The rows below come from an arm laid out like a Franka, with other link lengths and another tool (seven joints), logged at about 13 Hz.
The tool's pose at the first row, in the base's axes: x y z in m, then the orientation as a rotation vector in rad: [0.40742 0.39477 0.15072 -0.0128 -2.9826 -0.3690]
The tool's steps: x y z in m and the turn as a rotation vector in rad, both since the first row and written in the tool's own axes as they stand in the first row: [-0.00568 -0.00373 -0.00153 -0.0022 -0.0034 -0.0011]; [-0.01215 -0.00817 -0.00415 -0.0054 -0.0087 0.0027]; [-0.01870 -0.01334 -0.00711 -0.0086 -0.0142 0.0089]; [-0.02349 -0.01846 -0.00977 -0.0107 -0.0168 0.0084]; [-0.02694 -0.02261 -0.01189 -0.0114 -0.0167 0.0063]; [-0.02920 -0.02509 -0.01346 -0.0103 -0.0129 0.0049]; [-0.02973 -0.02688 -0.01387 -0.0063 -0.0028 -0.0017]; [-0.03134 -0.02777 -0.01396 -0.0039 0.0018 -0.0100]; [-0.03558 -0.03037 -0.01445 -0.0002 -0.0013 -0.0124]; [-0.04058 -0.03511 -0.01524 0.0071 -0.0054 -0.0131]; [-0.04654 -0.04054 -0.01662 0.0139 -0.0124 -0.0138]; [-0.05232 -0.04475 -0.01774 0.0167 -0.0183 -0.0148]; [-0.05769 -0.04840 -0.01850 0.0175 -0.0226 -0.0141]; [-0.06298 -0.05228 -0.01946 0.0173 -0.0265 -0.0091]
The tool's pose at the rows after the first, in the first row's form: [0.41316 0.39083 0.15052 -0.0120 -2.9857 -0.3728]; [0.41981 0.38594 0.15108 -0.0190 -2.9899 -0.3777]; [0.42656 0.38026 0.15178 -0.0297 -2.9940 -0.3823]; [0.43153 0.37468 0.15245 -0.0297 -2.9962 -0.3858]; [0.43513 0.37017 0.15301 -0.0266 -2.9962 -0.3871]; [0.43752 0.36740 0.15361 -0.0236 -2.9928 -0.3852]; [0.43805 0.36557 0.15350 -0.0114 -2.9844 -0.3789]; [0.43964 0.36470 0.15316 0.0020 -2.9812 -0.3758]; [0.44384 0.36209 0.15242 0.0054 -2.9852 -0.3709]; [0.44878 0.35734 0.15135 0.0065 -2.9907 -0.3605]; [0.45473 0.35179 0.15056 0.0069 -2.9988 -0.3510]; [0.46050 0.34748 0.14983 0.0077 -3.0052 -0.3475]; [0.46583 0.34380 0.14895 0.0059 -3.0096 -0.3467]; [0.47111 0.33985 0.14821 -0.0024 -3.0128 -0.3468]
